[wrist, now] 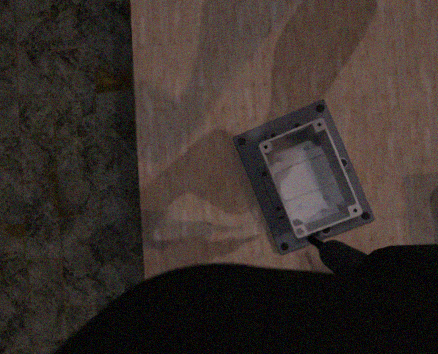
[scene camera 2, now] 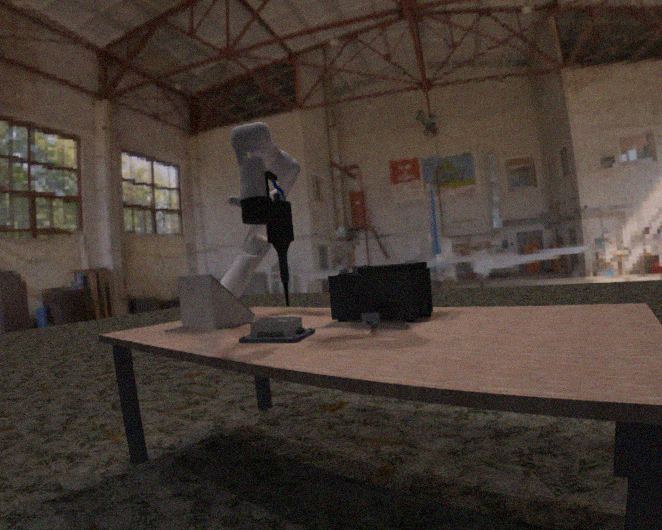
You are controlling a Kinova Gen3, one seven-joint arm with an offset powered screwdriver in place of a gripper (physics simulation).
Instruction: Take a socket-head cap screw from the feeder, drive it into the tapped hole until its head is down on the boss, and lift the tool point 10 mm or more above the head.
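Note:
My screwdriver (scene camera 2: 287, 304) (wrist: 311, 237) points down, its dark tip raised above the grey housing in the scene view; no screw shows at the tip. The open-topped housing (scene camera 2: 282, 325) (wrist: 330, 226) sits on a dark base plate (scene camera 2: 265, 340) (wrist: 256, 175). In the wrist view the tip appears beside the housing's lower-left corner boss (wrist: 300, 231), which shows a dull grey spot; the other three corner bosses show dark holes. A screw head there is too blurred to make out for certain. A black box-like unit (scene camera 2: 380, 292), apparently the feeder, stands right of the housing with a small grey block (scene camera 2: 371, 318) at its front.
A grey wedge-shaped block (scene camera 2: 207, 303) stands left of the housing, near the arm. The wooden table (scene camera 2: 496, 353) (wrist: 170, 115) has its edge left of the housing in the wrist view. The dark tool body covers the bottom of that view.

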